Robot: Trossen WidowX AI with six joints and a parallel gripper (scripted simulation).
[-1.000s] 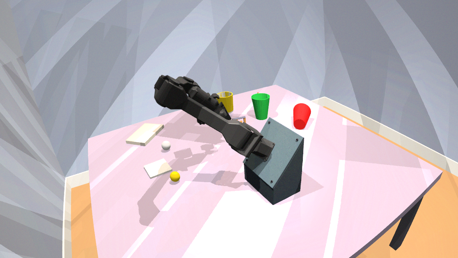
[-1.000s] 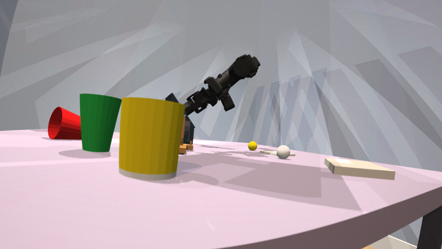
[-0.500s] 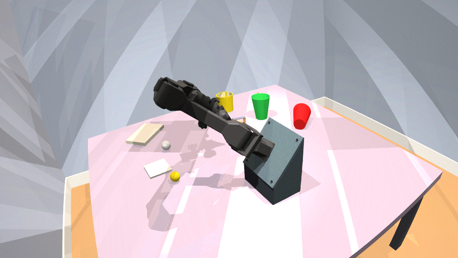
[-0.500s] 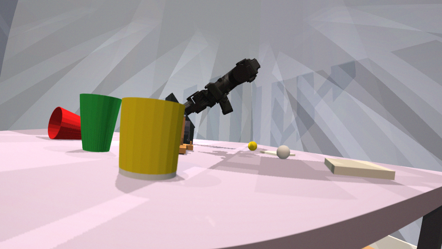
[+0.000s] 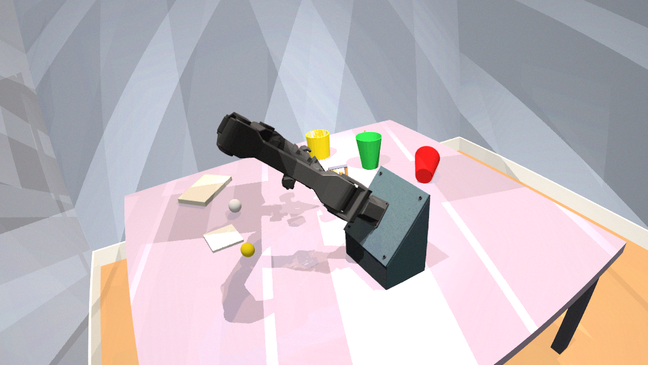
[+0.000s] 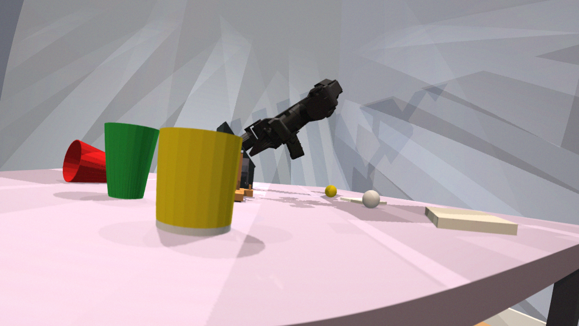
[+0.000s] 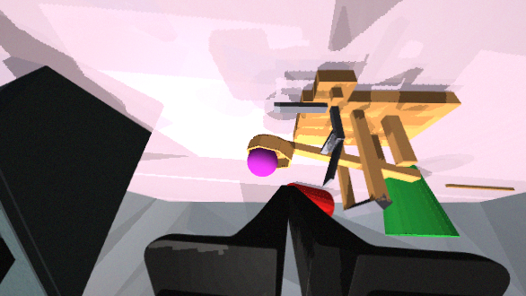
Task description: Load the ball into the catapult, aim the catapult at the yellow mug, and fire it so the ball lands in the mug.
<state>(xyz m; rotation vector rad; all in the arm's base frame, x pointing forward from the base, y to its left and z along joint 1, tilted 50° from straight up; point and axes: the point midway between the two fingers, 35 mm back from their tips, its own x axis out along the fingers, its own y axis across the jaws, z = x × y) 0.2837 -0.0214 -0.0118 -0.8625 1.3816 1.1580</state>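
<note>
Now: gripper tip 3 cm past the magenta ball, 4 cm to the left of it and 4 cm above it. The rest, counted from my gripper tip: yellow ball 6 cm behind, 31 cm to the left, 8 cm below; white ball 19 cm ahead, 25 cm to the left, 8 cm below; wooden catapult 4 cm ahead, 4 cm to the right, 5 cm below.
</note>
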